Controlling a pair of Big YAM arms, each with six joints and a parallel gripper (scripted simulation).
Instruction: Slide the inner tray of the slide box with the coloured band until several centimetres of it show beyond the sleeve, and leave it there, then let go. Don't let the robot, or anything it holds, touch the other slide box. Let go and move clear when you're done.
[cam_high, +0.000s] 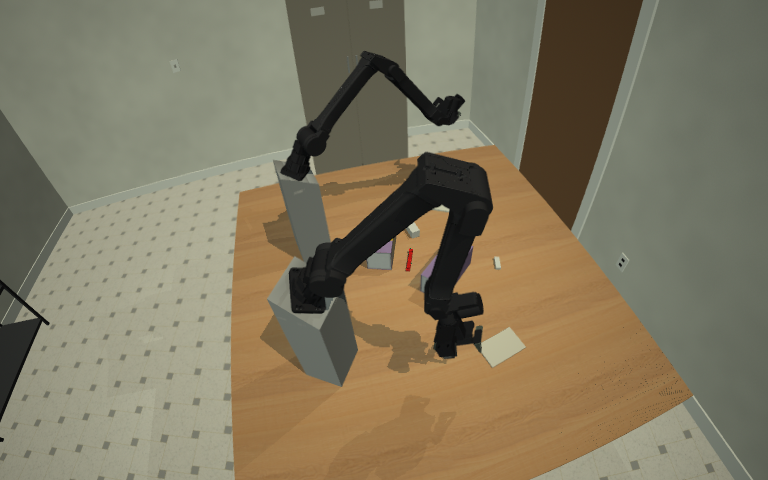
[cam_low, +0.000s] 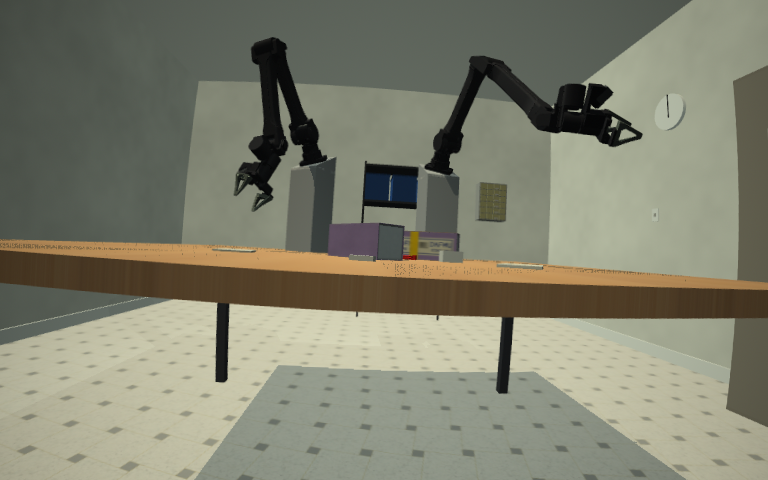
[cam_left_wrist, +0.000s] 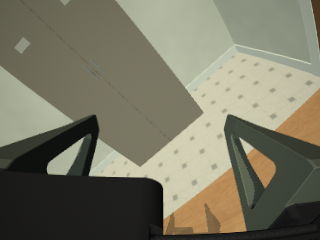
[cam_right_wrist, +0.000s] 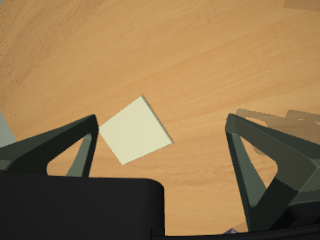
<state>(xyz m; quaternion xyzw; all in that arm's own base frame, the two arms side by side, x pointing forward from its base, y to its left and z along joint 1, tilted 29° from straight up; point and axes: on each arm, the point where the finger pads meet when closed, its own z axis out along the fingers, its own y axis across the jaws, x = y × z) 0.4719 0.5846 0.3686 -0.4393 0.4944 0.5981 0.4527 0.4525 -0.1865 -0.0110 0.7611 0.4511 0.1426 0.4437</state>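
My right gripper is now 20 mm past the red stick, 530 mm to the right of it and 160 mm above it. Round my right hand: cream card 180 mm ahead, 50 mm to the left, 160 mm below.
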